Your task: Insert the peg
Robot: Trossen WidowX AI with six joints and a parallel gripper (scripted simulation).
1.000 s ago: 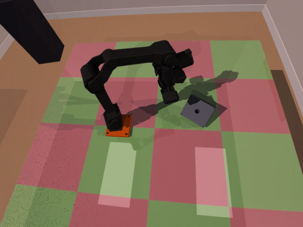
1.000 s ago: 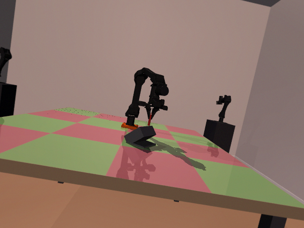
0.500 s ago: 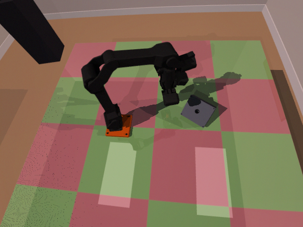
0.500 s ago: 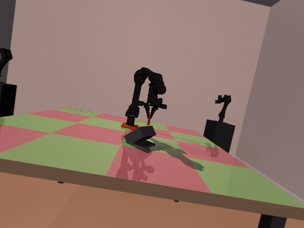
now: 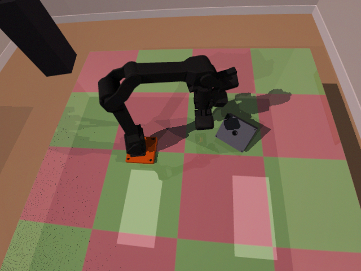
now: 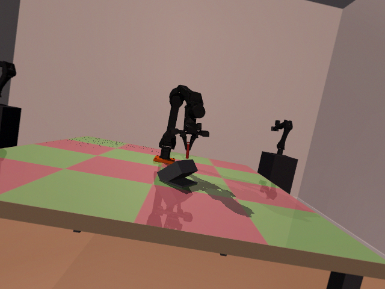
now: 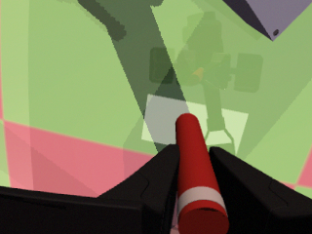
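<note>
Right now my gripper tip is 140 mm short of the grey sloped panel, 80 mm above it and 50 mm to the left of it. From my gripper tip the other things lie so: dark red peg (20 mm above).
</note>
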